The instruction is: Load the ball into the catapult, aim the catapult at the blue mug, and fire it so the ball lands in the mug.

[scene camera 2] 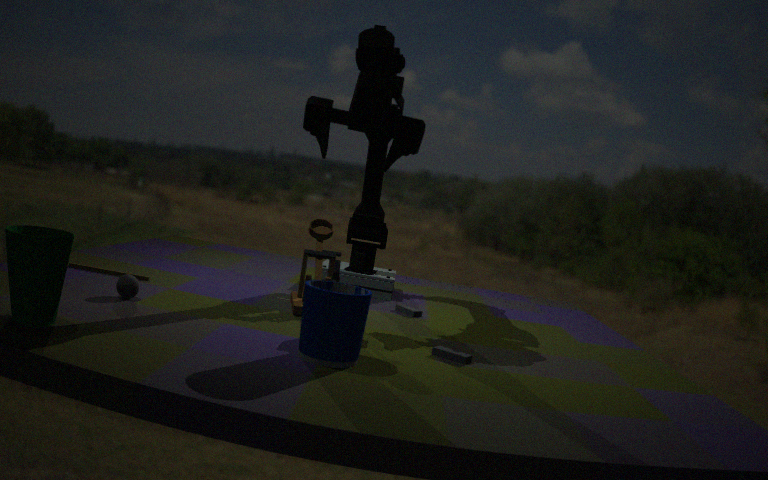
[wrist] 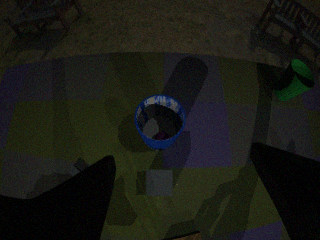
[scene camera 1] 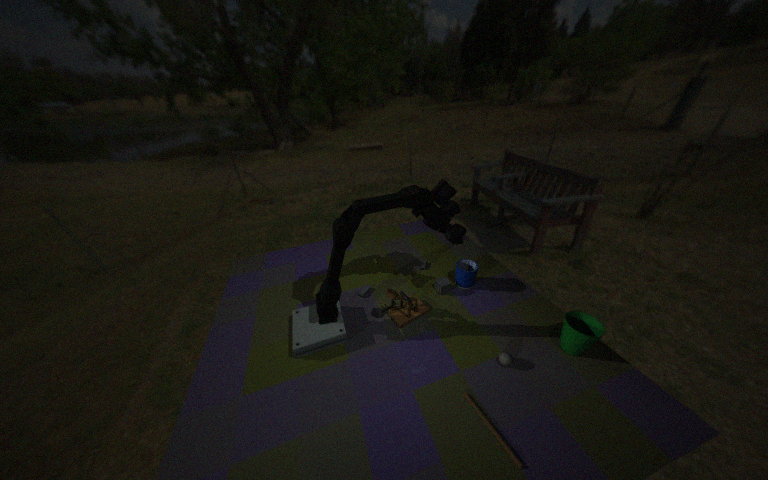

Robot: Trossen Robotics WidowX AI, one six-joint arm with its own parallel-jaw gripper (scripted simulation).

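Note:
My gripper's open and there's nothing in it, and you'd find the gripper in the wrist view and in scene camera 1 as well. Then I can see a grey block and a wooden catapult, plus a green cup and a blue mug.

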